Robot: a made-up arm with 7 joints. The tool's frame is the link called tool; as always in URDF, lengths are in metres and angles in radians.
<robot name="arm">
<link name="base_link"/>
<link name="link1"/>
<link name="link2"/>
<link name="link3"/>
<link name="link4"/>
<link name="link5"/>
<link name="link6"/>
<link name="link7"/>
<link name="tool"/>
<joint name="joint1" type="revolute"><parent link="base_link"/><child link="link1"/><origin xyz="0.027 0.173 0.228"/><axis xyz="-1 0 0"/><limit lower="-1.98" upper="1.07" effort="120" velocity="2.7"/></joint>
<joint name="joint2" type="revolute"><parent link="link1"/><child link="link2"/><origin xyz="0.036 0.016 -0.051"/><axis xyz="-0.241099 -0.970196 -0.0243"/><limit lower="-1.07" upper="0.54" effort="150" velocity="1.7"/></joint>
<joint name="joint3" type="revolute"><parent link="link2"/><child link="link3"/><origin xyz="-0.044 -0.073 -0.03"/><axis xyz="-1 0 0"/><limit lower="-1.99" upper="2.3" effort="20" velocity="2.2"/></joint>
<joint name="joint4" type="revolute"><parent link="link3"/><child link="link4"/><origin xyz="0.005 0.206 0.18"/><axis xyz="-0.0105 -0.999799 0.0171"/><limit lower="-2.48" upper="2.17" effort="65" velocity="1.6"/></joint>
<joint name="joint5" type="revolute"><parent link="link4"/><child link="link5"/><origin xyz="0.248 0.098 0.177"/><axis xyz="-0.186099 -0.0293 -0.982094"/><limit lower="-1.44" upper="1.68" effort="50" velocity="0.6"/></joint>
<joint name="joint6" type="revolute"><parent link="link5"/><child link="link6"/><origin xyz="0.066 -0.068 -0.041"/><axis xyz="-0.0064 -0.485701 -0.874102"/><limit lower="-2.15" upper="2.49" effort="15" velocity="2.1"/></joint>
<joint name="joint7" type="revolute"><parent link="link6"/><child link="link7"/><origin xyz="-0.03 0.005 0.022"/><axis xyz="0 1 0"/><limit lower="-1.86" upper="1.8" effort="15" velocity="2.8"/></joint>
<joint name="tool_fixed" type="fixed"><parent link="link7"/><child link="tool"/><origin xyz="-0.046 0.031 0.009" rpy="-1.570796 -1.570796 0"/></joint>
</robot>
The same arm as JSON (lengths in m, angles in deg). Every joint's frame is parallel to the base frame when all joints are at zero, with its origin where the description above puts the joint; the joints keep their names.
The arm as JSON. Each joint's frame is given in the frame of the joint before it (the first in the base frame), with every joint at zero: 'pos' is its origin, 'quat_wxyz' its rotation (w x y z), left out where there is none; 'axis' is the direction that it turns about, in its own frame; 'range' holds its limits. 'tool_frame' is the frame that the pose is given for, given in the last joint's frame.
{"length_unit": "m", "angle_unit": "deg", "joints": [
  {"joint": "joint1", "pos": [0.027, 0.173, 0.228], "axis": [-1.0, 0.0, 0.0], "range": [-113.45, 61.31]},
  {"joint": "joint2", "pos": [0.036, 0.016, -0.051], "axis": [-0.241099, -0.970196, -0.0243], "range": [-61.31, 30.94]},
  {"joint": "joint3", "pos": [-0.044, -0.073, -0.03], "axis": [-1.0, 0.0, 0.0], "range": [-114.02, 131.78]},
  {"joint": "joint4", "pos": [0.005, 0.206, 0.18], "axis": [-0.0105, -0.999799, 0.0171], "range": [-142.09, 124.33]},
  {"joint": "joint5", "pos": [0.248, 0.098, 0.177], "axis": [-0.186099, -0.0293, -0.982094], "range": [-82.51, 96.26]},
  {"joint": "joint6", "pos": [0.066, -0.068, -0.041], "axis": [-0.0064, -0.485701, -0.874102], "range": [-123.19, 142.67]},
  {"joint": "joint7", "pos": [-0.03, 0.005, 0.022], "axis": [0.0, 1.0, 0.0], "range": [-106.57, 103.13]}
], "tool_frame": {"pos": [-0.046, 0.031, 0.009], "quat_wxyz": [0.5, -0.5, -0.5, -0.5]}}

